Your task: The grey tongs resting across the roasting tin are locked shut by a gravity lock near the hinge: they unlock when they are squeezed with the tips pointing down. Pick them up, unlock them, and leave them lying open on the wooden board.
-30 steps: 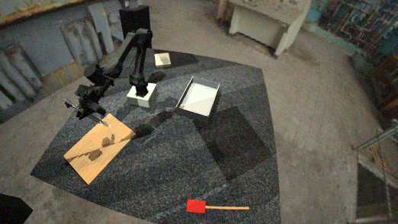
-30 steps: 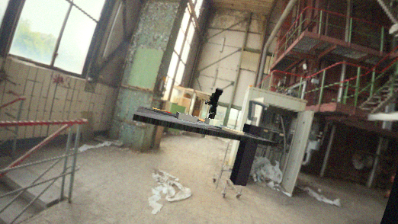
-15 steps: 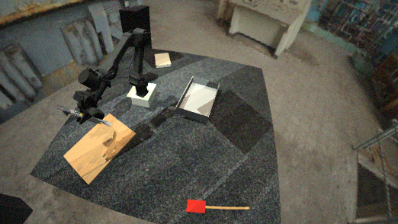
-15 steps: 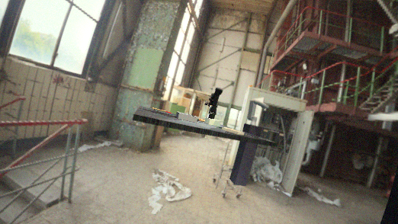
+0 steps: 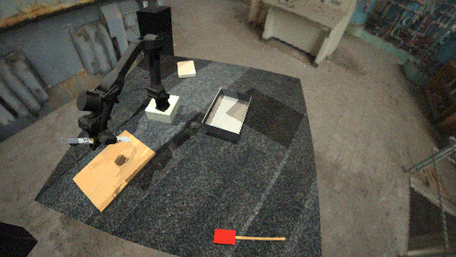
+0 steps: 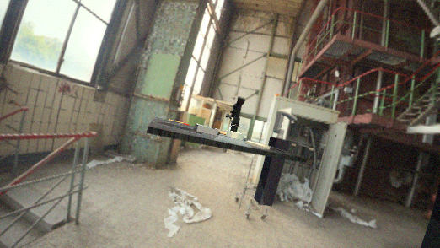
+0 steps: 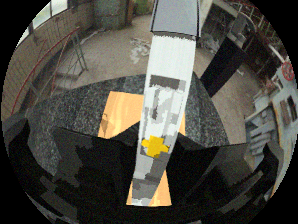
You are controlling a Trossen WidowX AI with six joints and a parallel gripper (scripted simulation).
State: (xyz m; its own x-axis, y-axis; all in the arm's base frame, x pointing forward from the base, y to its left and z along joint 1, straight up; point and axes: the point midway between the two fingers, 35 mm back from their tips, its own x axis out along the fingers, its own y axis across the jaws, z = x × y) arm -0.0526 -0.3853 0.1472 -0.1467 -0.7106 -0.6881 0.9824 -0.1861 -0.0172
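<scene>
Now: the yellow lock piece 10 mm ahead of my gripper tip, 20 mm to the left of it and 30 mm above it. Round my gripper tip: wooden board (20 mm to the left, 180 mm below); then roasting tin (380 mm ahead, 560 mm to the left, 160 mm below); then cream pad (50 mm behind, 860 mm to the left, 180 mm below).
</scene>
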